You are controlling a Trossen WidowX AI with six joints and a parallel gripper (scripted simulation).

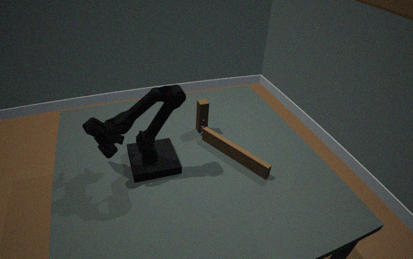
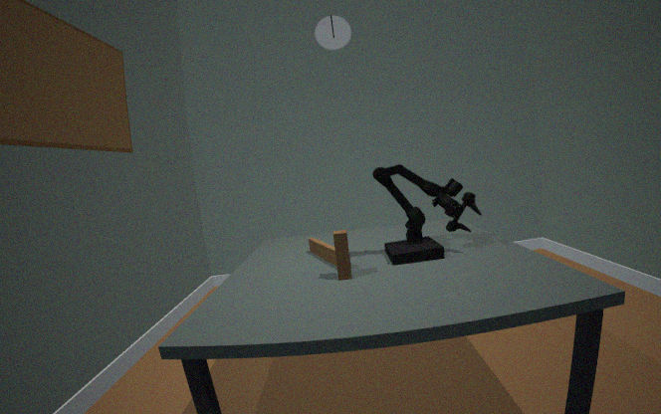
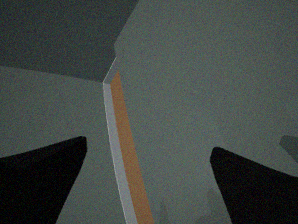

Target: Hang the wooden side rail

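My gripper tip is now 56 cm short of the headboard post, 13 cm to the right of it and 4 cm above it.
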